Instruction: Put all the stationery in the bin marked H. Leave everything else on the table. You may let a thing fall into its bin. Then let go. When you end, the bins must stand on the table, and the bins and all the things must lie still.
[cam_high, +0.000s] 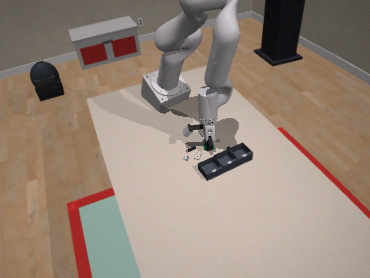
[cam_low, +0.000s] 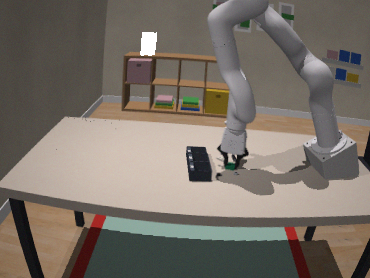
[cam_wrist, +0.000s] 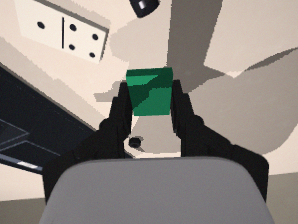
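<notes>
The grey thing is 6 cm to the left of my hand, 2 cm below it and 2 cm behind it. Also, from my hand: white domino-like piece (7 cm to the right, 3 cm ahead, 2 cm below); then black stick (9 cm to the right, 2 cm behind, 1 cm below); then green flat piece (2 cm below).
</notes>
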